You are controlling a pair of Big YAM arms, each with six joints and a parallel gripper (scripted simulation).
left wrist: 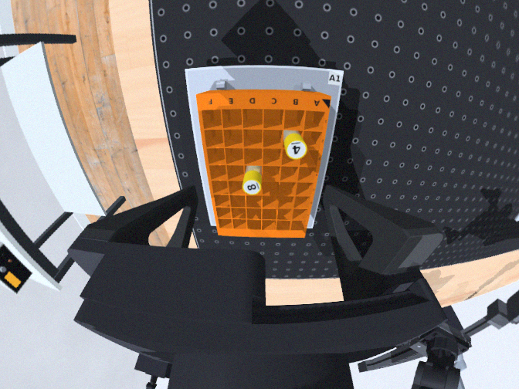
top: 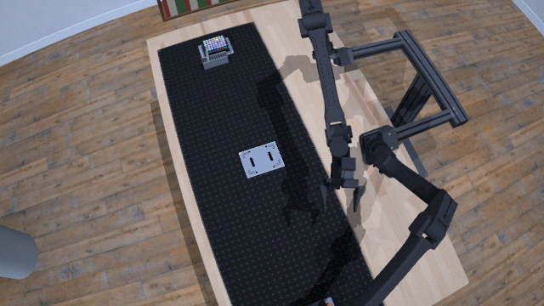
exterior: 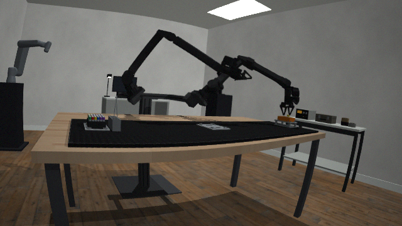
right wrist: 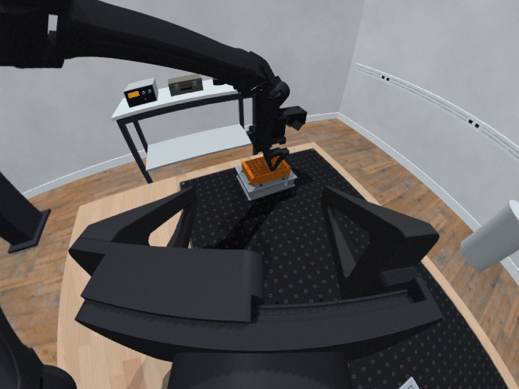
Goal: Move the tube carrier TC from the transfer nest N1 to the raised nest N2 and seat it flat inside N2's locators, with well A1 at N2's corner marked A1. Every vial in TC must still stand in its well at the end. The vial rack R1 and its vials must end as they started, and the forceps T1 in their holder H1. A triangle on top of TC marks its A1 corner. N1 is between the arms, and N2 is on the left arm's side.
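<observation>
Now: the orange tube carrier TC 40 mm below my left hand. From my left hand the other things lie so: raised nest N2: 60 mm below; then grey nest N1: 10 mm behind, 690 mm to the right, 90 mm below; then grey holder H1: 50 mm ahead, 1270 mm to the right, 80 mm below.
</observation>
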